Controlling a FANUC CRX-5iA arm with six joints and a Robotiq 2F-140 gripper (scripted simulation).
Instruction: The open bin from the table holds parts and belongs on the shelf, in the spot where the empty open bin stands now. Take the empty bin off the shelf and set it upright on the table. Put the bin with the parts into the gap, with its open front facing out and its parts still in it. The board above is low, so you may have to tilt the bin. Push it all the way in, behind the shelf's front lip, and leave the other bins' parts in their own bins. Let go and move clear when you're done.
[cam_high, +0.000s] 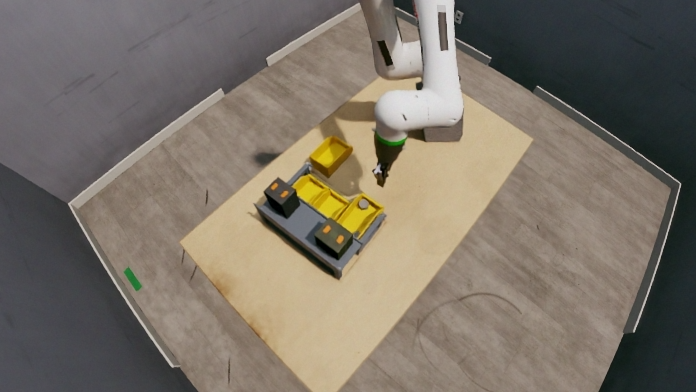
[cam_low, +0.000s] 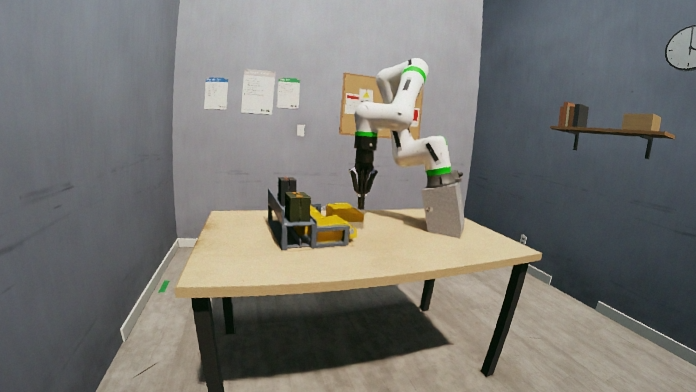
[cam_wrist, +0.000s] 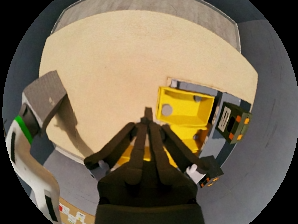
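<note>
The grey round part is 60 mm ahead of my hand, 30 mm to the right of it and 130 mm below it. The rest, counted from my hand: grey shelf: 190 mm ahead, 130 mm to the right, 100 mm below.
</note>
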